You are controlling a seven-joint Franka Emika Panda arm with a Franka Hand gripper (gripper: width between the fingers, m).
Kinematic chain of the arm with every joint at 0, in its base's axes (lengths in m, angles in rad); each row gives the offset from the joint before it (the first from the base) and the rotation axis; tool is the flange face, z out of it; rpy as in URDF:
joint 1: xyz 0 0 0.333 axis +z
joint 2: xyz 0 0 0 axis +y
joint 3: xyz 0 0 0.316 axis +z
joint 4: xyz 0.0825 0 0 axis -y
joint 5: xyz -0.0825 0 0.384 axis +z
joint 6: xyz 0 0 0 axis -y
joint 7: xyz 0.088 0 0 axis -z
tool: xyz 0 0 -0.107 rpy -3.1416 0 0
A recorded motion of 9 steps. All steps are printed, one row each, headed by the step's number.
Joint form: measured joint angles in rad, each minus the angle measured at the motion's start. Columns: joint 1, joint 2, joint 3, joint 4, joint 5, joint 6, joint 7.
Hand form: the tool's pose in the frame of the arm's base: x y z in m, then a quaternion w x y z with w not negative. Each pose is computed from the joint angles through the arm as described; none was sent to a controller.
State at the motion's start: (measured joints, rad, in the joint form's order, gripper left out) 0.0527 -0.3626 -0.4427 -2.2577 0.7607 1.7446 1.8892
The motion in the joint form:
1: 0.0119 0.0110 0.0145 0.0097 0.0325 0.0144 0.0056
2: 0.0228 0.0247 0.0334 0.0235 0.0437 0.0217 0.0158
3: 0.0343 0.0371 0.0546 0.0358 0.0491 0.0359 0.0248
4: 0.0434 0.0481 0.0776 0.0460 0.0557 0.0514 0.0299
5: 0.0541 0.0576 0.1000 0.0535 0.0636 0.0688 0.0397
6: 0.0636 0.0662 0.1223 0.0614 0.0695 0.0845 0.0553
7: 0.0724 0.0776 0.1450 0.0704 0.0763 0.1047 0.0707
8: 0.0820 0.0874 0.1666 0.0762 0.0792 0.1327 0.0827
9: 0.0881 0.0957 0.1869 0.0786 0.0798 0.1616 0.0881
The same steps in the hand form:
1: 0.4322 -0.1131 0.5146 0.25255 -0.30181 0.84310 0.36649
2: 0.4403 -0.1011 0.5170 0.24937 -0.30656 0.84210 0.36703
3: 0.4483 -0.0882 0.5190 0.24610 -0.31312 0.84205 0.36379
4: 0.4555 -0.0750 0.5207 0.24432 -0.32057 0.84126 0.36031
5: 0.4620 -0.0610 0.5219 0.24222 -0.32566 0.84083 0.35816
6: 0.4676 -0.0472 0.5233 0.23893 -0.32872 0.84129 0.35650
7: 0.4739 -0.0337 0.5241 0.23674 -0.33047 0.84237 0.35378
8: 0.4797 -0.0209 0.5241 0.23628 -0.33278 0.84410 0.34775
9: 0.4843 -0.0103 0.5230 0.23707 -0.33595 0.84567 0.34026

